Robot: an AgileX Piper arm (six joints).
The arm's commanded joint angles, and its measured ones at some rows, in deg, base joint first. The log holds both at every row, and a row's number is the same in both.
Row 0, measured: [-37.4, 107.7, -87.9, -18.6, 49.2, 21.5]
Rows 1 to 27, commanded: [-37.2, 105.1, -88.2, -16.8, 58.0, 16.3]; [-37.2, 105.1, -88.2, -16.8, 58.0, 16.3]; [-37.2, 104.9, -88.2, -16.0, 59.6, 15.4]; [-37.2, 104.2, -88.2, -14.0, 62.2, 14.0]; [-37.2, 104.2, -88.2, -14.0, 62.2, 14.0]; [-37.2, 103.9, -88.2, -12.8, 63.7, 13.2]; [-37.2, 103.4, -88.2, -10.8, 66.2, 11.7]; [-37.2, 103.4, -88.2, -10.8, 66.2, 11.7]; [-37.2, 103.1, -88.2, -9.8, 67.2, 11.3]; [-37.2, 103.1, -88.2, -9.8, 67.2, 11.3]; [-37.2, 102.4, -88.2, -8.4, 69.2, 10.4]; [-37.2, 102.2, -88.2, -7.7, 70.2, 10.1]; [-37.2, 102.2, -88.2, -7.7, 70.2, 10.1]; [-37.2, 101.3, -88.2, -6.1, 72.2, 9.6]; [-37.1, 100.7, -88.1, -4.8, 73.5, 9.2]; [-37.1, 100.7, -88.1, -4.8, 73.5, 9.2]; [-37.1, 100.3, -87.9, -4.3, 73.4, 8.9]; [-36.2, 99.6, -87.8, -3.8, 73.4, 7.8]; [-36.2, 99.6, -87.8, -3.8, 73.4, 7.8]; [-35.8, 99.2, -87.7, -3.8, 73.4, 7.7]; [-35.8, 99.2, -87.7, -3.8, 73.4, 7.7]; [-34.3, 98.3, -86.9, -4.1, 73.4, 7.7]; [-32.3, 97.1, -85.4, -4.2, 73.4, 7.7]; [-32.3, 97.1, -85.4, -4.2, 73.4, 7.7]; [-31.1, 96.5, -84.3, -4.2, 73.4, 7.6]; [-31.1, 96.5, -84.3, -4.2, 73.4, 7.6]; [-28.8, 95.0, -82.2, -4.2, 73.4, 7.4]
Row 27, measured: [-31.5, 96.9, -84.8, -4.4, 69.6, 8.1]
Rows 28 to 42, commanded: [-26.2, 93.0, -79.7, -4.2, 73.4, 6.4]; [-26.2, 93.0, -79.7, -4.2, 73.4, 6.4]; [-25.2, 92.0, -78.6, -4.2, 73.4, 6.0]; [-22.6, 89.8, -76.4, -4.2, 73.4, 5.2]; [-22.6, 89.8, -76.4, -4.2, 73.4, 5.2]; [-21.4, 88.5, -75.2, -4.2, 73.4, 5.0]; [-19.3, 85.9, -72.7, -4.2, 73.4, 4.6]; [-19.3, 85.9, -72.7, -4.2, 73.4, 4.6]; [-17.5, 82.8, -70.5, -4.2, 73.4, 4.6]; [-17.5, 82.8, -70.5, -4.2, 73.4, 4.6]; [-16.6, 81.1, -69.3, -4.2, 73.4, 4.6]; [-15.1, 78.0, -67.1, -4.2, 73.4, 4.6]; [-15.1, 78.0, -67.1, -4.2, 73.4, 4.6]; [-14.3, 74.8, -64.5, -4.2, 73.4, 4.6]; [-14.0, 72.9, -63.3, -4.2, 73.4, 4.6]
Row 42, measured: [-15.0, 76.9, -66.5, -4.2, 69.6, 5.0]
